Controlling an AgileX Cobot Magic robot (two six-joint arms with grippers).
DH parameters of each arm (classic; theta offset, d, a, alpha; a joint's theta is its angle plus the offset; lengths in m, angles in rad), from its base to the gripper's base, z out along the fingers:
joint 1: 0 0.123 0 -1.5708
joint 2: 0.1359 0 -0.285 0
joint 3: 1.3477 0 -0.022 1.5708
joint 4: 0 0.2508 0 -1.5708
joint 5: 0 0 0.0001 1.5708
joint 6: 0 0.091 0 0
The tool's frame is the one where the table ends.
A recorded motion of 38 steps. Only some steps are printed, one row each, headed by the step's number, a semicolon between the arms.
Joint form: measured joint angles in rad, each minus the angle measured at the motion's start. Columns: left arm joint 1, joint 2, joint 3, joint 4, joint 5, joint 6; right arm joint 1, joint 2, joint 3, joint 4, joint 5, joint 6.
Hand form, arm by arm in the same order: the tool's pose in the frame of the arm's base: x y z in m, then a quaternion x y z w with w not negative. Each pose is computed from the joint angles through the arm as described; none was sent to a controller.
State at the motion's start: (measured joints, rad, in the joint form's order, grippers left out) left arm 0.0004 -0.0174 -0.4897 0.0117 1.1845 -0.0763; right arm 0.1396 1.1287 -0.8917 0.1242 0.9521 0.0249
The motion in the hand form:
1: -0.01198 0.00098 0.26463 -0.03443 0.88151 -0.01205 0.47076; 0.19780 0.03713 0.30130 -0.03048 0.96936 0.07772 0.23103
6: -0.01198 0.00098 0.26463 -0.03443 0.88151 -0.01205 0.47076; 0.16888 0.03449 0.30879 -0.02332 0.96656 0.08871 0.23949
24: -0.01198 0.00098 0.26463 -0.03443 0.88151 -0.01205 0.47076; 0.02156 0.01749 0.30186 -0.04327 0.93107 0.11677 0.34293
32: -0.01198 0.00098 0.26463 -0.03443 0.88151 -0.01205 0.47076; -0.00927 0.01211 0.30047 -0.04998 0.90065 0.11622 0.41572
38: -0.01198 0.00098 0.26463 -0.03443 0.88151 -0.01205 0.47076; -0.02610 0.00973 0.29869 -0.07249 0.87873 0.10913 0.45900
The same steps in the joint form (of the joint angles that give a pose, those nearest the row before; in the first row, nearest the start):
1: 0.0000 0.0000 0.0000 0.0000 0.0000 0.0000; 0.0000 -0.0240 0.0057 0.0000 0.0081 0.0054
6: 0.0000 0.0000 0.0000 0.0000 0.0000 0.0000; 0.0000 -0.1407 0.0468 0.0140 0.0629 0.0234
24: 0.0000 0.0000 0.0000 0.0000 0.0000 0.0000; -0.0001 -0.8126 0.2464 0.0416 0.3116 0.0314
32: 0.0000 0.0000 0.0000 0.0000 0.0000 0.0000; 0.0000 -0.9875 0.2535 0.0290 0.3222 0.0281
38: 0.0000 0.0000 0.0000 0.0000 0.0000 0.0000; 0.0000 -1.0826 0.2535 0.0286 0.3257 -0.0166

